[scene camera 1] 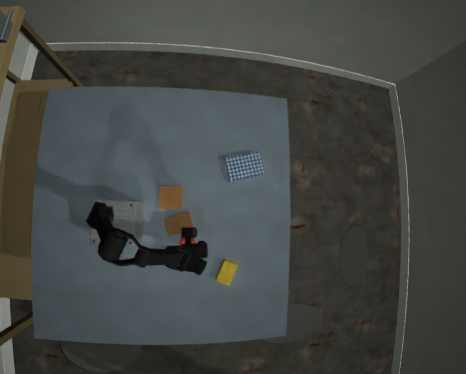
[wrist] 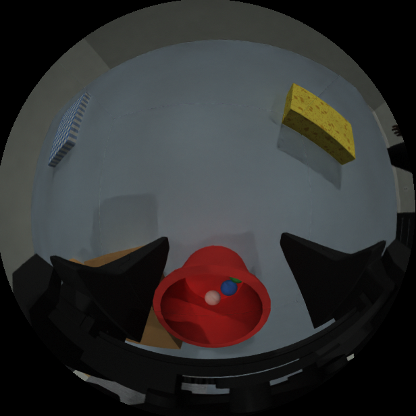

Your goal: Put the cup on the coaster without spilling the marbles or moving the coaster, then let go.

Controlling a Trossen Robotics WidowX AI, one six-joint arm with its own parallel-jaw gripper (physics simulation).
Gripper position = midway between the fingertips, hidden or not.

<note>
In view: my gripper (wrist: 226, 241), a red cup (wrist: 178, 301) and a brown rectangular slab (wrist: 154, 334).
</note>
